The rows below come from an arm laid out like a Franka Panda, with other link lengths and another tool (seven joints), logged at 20 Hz.
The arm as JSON. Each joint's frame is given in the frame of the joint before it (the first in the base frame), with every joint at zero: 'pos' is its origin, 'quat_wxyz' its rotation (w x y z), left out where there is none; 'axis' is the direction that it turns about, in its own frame. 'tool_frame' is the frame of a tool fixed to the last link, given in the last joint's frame.
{
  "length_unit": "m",
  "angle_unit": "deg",
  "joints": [
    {
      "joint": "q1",
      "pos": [
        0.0,
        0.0,
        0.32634
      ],
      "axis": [
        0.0,
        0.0,
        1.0
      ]
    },
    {
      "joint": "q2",
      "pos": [
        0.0,
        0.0,
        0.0
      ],
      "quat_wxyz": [
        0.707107,
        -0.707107,
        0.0,
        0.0
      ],
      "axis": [
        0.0,
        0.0,
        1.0
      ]
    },
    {
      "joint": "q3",
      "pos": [
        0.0,
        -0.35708,
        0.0
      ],
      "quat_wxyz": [
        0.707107,
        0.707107,
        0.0,
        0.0
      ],
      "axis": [
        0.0,
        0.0,
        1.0
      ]
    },
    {
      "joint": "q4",
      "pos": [
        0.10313,
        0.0,
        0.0
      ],
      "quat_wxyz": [
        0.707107,
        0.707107,
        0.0,
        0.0
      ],
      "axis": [
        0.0,
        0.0,
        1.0
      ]
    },
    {
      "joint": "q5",
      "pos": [
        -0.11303,
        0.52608,
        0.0
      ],
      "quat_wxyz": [
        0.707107,
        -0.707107,
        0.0,
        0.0
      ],
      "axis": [
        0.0,
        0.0,
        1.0
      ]
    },
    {
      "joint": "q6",
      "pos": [
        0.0,
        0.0,
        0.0
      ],
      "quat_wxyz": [
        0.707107,
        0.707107,
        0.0,
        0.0
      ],
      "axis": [
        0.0,
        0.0,
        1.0
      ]
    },
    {
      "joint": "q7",
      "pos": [
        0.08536,
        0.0,
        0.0
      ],
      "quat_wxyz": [
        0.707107,
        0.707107,
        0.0,
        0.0
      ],
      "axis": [
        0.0,
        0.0,
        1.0
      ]
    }
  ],
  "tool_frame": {
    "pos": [
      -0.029,
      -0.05,
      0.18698
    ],
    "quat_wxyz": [
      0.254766,
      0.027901,
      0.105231,
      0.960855
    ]
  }
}
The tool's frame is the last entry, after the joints.
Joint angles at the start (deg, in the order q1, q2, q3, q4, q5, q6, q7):
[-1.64 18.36 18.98 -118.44 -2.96 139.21 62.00]
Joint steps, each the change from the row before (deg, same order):
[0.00 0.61 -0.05 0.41 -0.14 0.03 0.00]
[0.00 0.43 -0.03 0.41 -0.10 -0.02 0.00]
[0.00 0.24 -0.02 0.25 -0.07 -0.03 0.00]
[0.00 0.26 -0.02 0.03 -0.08 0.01 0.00]
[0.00 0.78 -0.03 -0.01 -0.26 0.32 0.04]
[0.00 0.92 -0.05 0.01 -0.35 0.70 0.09]
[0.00 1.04 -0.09 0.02 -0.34 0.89 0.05]
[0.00 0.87 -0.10 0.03 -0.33 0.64 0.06]
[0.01 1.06 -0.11 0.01 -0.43 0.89 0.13]
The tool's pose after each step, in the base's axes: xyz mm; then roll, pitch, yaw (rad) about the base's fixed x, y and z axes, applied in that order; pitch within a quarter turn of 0, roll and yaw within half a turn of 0. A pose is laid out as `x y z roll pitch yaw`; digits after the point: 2 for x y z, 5 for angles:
729.50 281.78 157.71 -3.01255 0.01357 2.89927
731.70 281.88 156.19 -3.01320 0.01286 2.89927
733.05 281.90 155.48 -3.01341 0.01261 2.89938
732.61 281.65 152.43 -3.01191 0.00937 2.90000
731.14 281.39 142.96 -3.00925 0.00247 2.90173
730.50 281.19 132.66 -3.00889 -0.00037 2.90293
730.07 280.68 121.29 -3.00987 -0.00231 2.90383
729.45 279.85 111.60 -3.00929 -0.00497 2.90461
728.53 279.18 99.79 -3.00930 -0.00693 2.90530

